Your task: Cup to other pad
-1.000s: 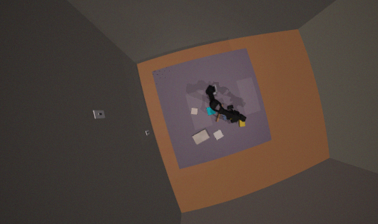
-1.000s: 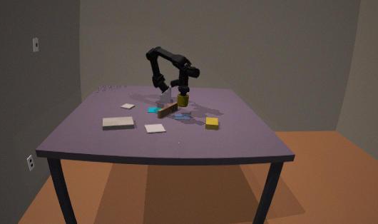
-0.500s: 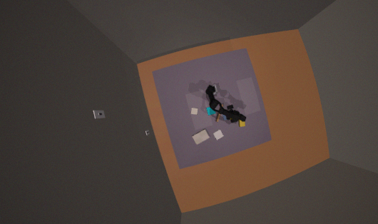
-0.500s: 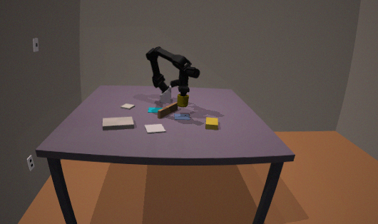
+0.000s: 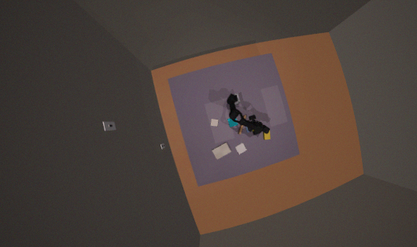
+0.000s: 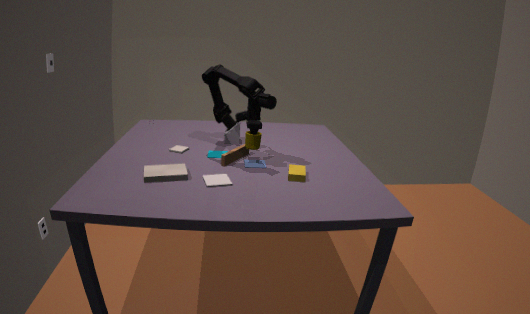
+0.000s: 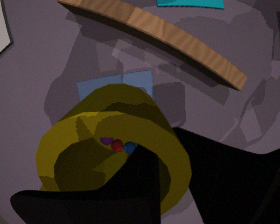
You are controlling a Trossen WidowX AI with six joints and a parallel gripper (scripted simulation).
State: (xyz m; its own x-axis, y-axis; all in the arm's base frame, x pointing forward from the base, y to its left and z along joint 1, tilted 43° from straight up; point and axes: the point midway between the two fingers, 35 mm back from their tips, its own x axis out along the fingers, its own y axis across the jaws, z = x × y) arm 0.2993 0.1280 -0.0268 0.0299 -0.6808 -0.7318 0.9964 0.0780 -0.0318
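The teal pad lies 160 mm to the right of my gripper tip, 120 mm below it and 60 mm behind it. Round my gripper tip: blue marble 20 mm to the left, 20 mm below, 20 mm ahead; then cup 20 mm ahead; then wooden bar 90 mm below, 70 mm to the right, 10 mm behind.
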